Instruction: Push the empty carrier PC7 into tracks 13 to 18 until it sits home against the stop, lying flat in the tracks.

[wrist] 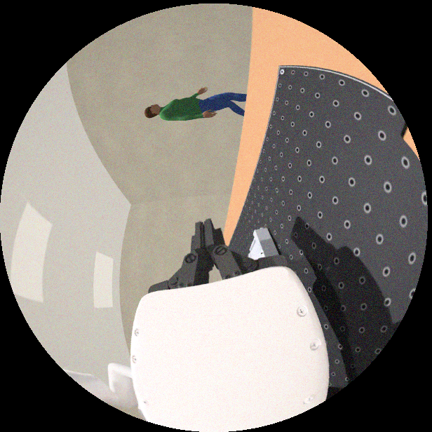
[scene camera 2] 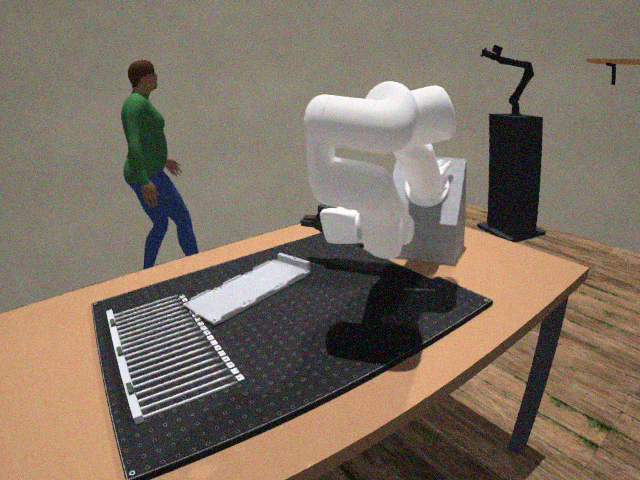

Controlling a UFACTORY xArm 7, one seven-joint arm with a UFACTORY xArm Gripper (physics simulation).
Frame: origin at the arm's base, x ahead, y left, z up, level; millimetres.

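Seen in the pictures: gripper, between the fingertips: (scene camera 2: 302,220); arm's base, origin of its link: (scene camera 2: 427,186).
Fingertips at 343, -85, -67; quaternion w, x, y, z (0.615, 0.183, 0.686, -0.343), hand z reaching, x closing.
Note:
Offsets run from my fingertips to a thing's top centre, as dx, dy, dz. "spot": to the spot under its first point. Level surfaces: height alone.
The carrier PC7 @[+181, +132, -82] (scene camera 2: 250,288) is a long pale tray with a raised end wall on the robot's side. Its other end lies at the labelled mouths of the tracks @[spot: +336, +503, -108] (scene camera 2: 191,398), at the far part of the row; the track numbers are too small to read. The white stop bar @[spot: +478, +372, -96] (scene camera 2: 122,361) runs along the opposite end of the tracks, apart from the carrier. Part of the carrier (wrist: 268,245) shows beside the fingers in the wrist view. My gripper (scene camera 2: 303,221) (wrist: 207,230) is shut and empty, above the mat's back edge, behind the end wall and apart from it.
The black perforated mat @[dz -112] (scene camera 2: 289,356) (wrist: 345,175) lies on the wooden table @[dz -125] (scene camera 2: 537,263) (wrist: 290,30). The arm's grey pedestal (scene camera 2: 439,237) stands at the back right. A person in green (scene camera 2: 147,139) (wrist: 182,109) is beyond the table. A black stand (scene camera 2: 514,175) is behind at the right.

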